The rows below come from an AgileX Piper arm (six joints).
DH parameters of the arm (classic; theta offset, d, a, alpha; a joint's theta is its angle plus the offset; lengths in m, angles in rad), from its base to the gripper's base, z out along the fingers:
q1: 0 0.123 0 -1.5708
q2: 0.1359 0 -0.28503 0
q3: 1.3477 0 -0.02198 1.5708
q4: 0 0.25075 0 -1.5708
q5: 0 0 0 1.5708
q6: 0 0.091 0 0
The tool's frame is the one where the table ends.
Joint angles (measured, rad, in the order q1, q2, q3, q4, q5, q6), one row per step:
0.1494, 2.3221, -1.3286, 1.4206, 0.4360, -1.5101
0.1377, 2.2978, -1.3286, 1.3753, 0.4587, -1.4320
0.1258, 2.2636, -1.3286, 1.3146, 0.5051, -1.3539
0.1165, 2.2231, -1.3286, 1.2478, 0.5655, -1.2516
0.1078, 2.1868, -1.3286, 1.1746, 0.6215, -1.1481
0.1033, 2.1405, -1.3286, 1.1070, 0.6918, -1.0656
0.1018, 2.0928, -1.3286, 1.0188, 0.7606, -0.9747
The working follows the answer.
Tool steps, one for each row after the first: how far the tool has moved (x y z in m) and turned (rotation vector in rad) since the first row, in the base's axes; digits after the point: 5 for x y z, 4 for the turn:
0.00043, -0.00358, 0.01006, 0.0265, 0.0168, -0.0209
-0.00071, -0.00589, 0.02436, 0.0582, 0.0330, -0.0152
-0.00370, -0.00666, 0.04113, 0.1003, 0.0656, -0.0113
-0.00780, -0.00824, 0.05530, 0.1271, 0.1068, -0.0076
-0.01391, -0.00776, 0.07361, 0.1498, 0.1402, 0.0200
-0.02200, -0.00772, 0.09095, 0.1482, 0.1815, 0.0520

Tool pose at each row, in the base's axes (x y z in m, rotation vector in rad; rounded; the steps above come from the unrounded poses):
0.42871, 0.10295, 0.05069, -0.4835, 2.4607, 0.5644
0.42913, 0.09937, 0.06076, -0.4437, 2.4682, 0.5940
0.42800, 0.09706, 0.07506, -0.4351, 2.4696, 0.6407
0.42500, 0.09629, 0.09182, -0.4167, 2.4810, 0.7056
0.42091, 0.09472, 0.10599, -0.4021, 2.5064, 0.7561
0.41479, 0.09520, 0.12430, -0.4213, 2.5232, 0.8092
0.40670, 0.09524, 0.14165, -0.4549, 2.5578, 0.8386

